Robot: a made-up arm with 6 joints. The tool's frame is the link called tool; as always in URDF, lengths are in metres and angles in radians.
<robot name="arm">
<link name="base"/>
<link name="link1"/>
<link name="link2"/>
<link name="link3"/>
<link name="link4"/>
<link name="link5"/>
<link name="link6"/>
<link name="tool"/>
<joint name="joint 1" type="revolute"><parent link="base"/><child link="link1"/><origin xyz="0 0 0.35" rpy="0 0 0"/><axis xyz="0 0 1"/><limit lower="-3.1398" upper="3.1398" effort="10" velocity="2.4"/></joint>
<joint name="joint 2" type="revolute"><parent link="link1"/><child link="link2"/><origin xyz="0 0 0" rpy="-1.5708 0 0"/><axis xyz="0 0 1"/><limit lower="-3.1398" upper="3.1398" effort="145" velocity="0.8"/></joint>
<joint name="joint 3" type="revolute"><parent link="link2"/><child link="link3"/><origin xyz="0 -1.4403 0" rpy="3.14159 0 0"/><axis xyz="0 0 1"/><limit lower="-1.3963" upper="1.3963" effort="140" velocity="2.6"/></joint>
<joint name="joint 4" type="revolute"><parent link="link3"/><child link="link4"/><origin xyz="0 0 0" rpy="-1.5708 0 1.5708"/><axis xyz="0 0 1"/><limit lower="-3.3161" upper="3.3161" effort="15" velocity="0.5"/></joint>
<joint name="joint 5" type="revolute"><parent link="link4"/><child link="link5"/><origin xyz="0 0 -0.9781" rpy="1.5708 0 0"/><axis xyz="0 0 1"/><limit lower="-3.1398" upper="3.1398" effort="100" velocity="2.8"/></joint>
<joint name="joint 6" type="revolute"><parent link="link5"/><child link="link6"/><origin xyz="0 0 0.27" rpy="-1.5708 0 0"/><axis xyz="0 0 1"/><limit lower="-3.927" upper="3.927" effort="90" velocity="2.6"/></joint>
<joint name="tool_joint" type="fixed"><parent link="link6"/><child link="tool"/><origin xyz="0 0 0" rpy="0 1.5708 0"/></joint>
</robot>
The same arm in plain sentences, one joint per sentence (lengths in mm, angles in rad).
The arm has six revolute joints in a row. What follows holds with every joint at zero, and every direction is one of the base frame's. Joint 1 sits 350 mm along +z from the base frame's origin and turns about +z, from -3.1398 to 3.1398 rad. Joint 2 sits at the same point as joint 1 and turns about +y, from -3.1398 to 3.1398 rad. Joint 3 sits 1440.3 mm along +z from joint 2 and turns about -y, from -1.3963 to 1.3963 rad. Joint 4 sits at the same point as joint 3 and turns about -x, from -3.3161 to 3.3161 rad. Joint 5 sits 978.1 mm along +x from joint 4 and turns about -y, from -3.1398 to 3.1398 rad. Joint 6 sits 270 mm along -y from joint 5 and turns about -x, from -3.927 to 3.927 rad. The tool frame, which is the frame that the pose is given for, sits at the same point as joint 6; its axes are the base frame's turned by roll 0, pitch 0 and yaw 0 rad (as in URDF: about the fixed x, then y, then z).
